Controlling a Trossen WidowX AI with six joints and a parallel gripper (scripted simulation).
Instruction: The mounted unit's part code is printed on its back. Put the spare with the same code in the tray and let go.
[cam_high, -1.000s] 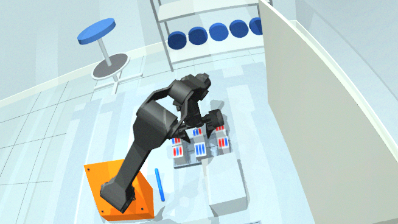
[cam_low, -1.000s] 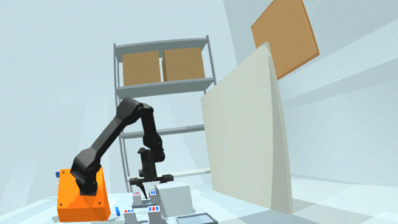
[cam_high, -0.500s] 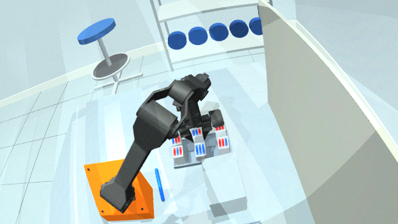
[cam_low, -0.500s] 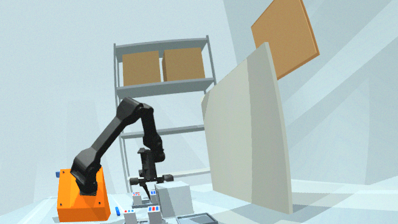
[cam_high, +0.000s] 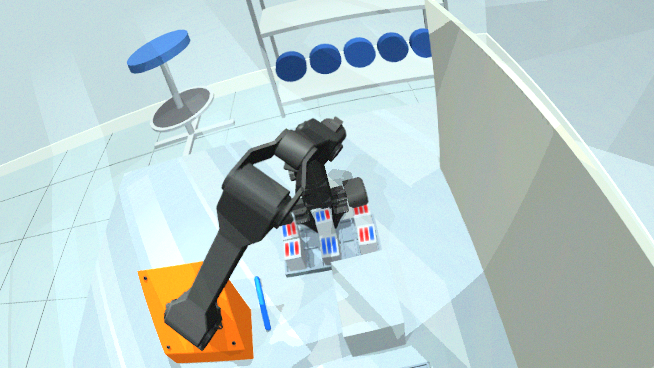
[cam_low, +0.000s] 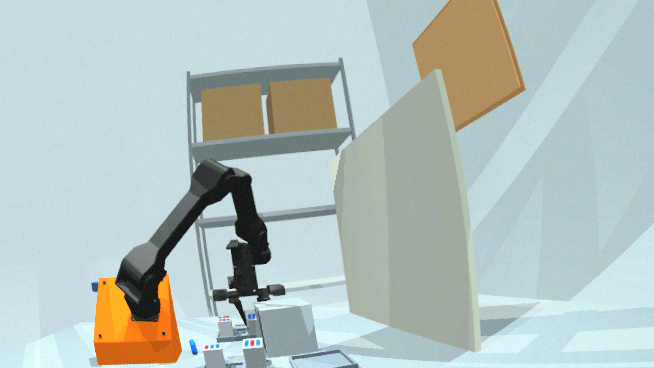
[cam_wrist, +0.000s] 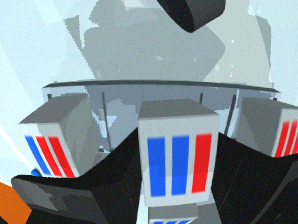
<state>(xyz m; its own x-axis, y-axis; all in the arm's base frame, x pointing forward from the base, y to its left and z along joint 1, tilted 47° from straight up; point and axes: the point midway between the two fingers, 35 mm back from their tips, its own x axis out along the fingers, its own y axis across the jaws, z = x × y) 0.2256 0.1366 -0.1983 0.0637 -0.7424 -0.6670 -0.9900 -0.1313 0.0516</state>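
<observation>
Right now my gripper tip is 120 mm short of the dark tray, 410 mm to the left of it and 20 mm above it. From my gripper tip the other things lie so: dark round object (90 mm to the left); then blue rod (140 mm behind, 160 mm to the right, 20 mm below); then spare (30 mm above).
</observation>
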